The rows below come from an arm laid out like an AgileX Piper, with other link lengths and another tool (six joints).
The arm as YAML. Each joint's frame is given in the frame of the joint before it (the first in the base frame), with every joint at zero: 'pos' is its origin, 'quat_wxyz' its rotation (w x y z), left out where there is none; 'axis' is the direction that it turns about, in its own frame. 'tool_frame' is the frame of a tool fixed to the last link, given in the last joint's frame.
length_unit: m
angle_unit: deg
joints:
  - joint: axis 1
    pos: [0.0, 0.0, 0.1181]
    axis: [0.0, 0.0, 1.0]
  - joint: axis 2
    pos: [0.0, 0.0, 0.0]
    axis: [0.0, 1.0, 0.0]
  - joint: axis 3
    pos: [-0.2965, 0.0, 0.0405]
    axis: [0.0, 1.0, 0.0]
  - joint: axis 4
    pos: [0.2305, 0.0, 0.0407]
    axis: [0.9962, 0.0, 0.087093]
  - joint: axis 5
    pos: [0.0, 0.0, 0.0]
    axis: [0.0, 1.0, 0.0]
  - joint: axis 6
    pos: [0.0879, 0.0, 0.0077]
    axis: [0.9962, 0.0, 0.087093]
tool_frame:
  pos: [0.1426, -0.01, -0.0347]
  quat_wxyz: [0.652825, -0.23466, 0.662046, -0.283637]
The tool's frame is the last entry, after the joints.
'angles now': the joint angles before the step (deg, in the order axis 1, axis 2, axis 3, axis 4, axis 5, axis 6). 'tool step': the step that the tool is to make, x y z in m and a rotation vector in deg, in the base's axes. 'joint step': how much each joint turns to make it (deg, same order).
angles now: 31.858, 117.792, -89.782, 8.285, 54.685, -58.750
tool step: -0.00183, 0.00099, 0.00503, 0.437, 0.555, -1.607
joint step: 0.000, -0.249, -0.929, 0.239, 1.223, 1.735
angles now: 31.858, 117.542, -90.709, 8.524, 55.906, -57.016
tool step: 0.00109, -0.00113, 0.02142, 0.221, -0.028, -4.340
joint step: 0.001, -0.900, -3.830, -1.293, 3.994, 5.460
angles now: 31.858, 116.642, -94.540, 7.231, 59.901, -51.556
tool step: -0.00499, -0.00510, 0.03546, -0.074, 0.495, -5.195
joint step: -0.001, -1.827, -5.717, -1.531, 7.392, 6.562
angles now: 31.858, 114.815, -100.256, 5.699, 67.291, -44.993
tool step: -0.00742, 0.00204, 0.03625, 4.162, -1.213, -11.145
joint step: 0.000, -3.527, -2.808, -0.259, 2.035, 11.840
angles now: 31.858, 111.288, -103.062, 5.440, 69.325, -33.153
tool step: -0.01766, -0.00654, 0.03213, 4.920, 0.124, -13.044
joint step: -0.677, -5.370, 0.809, -0.118, 0.917, 13.252
